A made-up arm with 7 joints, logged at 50 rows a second.
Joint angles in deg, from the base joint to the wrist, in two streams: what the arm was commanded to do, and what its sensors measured. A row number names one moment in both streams.
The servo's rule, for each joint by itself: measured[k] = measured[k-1] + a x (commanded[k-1-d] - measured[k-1]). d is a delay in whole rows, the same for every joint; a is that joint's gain. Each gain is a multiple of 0.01, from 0.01 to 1. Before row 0 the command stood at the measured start. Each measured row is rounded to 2 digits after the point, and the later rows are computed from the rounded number. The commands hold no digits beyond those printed.
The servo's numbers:
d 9
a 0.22 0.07 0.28 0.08 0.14 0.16 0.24
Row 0, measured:
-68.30 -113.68 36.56 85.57 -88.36 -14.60 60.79
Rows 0 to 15, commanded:
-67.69 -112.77 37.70 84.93 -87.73 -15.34 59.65
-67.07 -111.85 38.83 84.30 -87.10 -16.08 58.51
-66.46 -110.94 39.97 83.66 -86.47 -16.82 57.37
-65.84 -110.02 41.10 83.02 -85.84 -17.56 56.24
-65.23 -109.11 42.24 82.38 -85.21 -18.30 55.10
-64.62 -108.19 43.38 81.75 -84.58 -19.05 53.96
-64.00 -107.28 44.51 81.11 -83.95 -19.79 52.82
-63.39 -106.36 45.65 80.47 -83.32 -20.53 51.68
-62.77 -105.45 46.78 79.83 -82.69 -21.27 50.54
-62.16 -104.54 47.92 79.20 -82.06 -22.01 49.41
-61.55 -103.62 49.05 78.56 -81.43 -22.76 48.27
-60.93 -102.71 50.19 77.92 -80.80 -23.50 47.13
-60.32 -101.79 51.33 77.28 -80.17 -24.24 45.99
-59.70 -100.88 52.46 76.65 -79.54 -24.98 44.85
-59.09 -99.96 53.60 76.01 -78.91 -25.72 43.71
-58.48 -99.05 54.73 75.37 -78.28 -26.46 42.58
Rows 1 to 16, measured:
-68.30 -113.68 36.56 85.57 -88.36 -14.60 60.79
-68.30 -113.68 36.56 85.57 -88.36 -14.60 60.79
-68.30 -113.68 36.56 85.57 -88.36 -14.60 60.79
-68.30 -113.68 36.56 85.57 -88.36 -14.60 60.79
-68.30 -113.68 36.56 85.57 -88.36 -14.60 60.79
-68.30 -113.68 36.56 85.57 -88.36 -14.60 60.79
-68.30 -113.68 36.56 85.57 -88.36 -14.60 60.79
-68.30 -113.68 36.56 85.57 -88.36 -14.60 60.79
-68.30 -113.68 36.56 85.57 -88.36 -14.60 60.79
-68.17 -113.62 36.88 85.52 -88.27 -14.72 60.52
-67.93 -113.50 37.43 85.42 -88.11 -14.94 60.04
-67.61 -113.32 38.14 85.28 -87.88 -15.24 59.40
-67.22 -113.09 38.97 85.10 -87.59 -15.61 58.64
-66.78 -112.81 39.89 84.88 -87.26 -16.04 57.79
-66.30 -112.49 40.87 84.63 -86.88 -16.52 56.87
-65.79 -112.13 41.89 84.35 -86.47 -17.04 55.90

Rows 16 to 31, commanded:
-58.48 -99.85 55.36 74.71 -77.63 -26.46 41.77
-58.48 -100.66 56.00 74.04 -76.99 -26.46 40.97
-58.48 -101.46 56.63 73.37 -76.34 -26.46 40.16
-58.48 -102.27 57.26 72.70 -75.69 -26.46 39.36
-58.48 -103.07 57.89 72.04 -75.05 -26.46 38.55
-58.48 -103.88 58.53 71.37 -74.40 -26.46 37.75
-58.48 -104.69 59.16 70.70 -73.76 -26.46 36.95
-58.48 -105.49 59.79 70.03 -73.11 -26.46 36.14
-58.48 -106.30 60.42 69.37 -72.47 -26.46 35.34
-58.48 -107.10 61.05 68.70 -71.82 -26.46 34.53
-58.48 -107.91 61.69 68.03 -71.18 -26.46 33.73
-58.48 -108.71 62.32 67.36 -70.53 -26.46 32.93
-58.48 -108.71 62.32 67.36 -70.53 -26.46 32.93
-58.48 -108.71 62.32 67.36 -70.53 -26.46 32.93
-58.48 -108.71 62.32 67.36 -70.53 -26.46 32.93
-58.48 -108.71 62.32 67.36 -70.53 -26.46 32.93
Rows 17 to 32, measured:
-65.26 -111.73 42.94 84.04 -86.03 -17.60 54.89
-64.71 -111.29 44.02 83.70 -85.56 -18.19 53.85
-64.15 -110.82 45.11 83.34 -85.07 -18.80 52.78
-63.58 -110.32 46.21 82.96 -84.56 -19.43 51.70
-63.00 -109.79 47.32 82.56 -84.03 -20.08 50.60
-62.41 -109.23 48.44 82.14 -83.49 -20.75 49.49
-61.81 -108.65 49.57 81.70 -82.94 -21.43 48.38
-61.21 -108.04 50.70 81.24 -82.38 -22.12 47.26
-60.61 -107.41 51.83 80.77 -81.81 -22.81 46.14
-60.14 -106.88 52.82 80.29 -81.22 -23.39 45.09
-59.77 -106.44 53.71 79.79 -80.63 -23.88 44.10
-59.49 -106.09 54.53 79.28 -80.03 -24.29 43.15
-59.27 -105.82 55.29 78.75 -79.42 -24.64 42.24
-59.10 -105.63 56.02 78.21 -78.81 -24.93 41.35
-58.96 -105.51 56.72 77.66 -78.19 -25.17 40.49
-58.85 -105.45 57.40 77.10 -77.57 -25.38 39.64

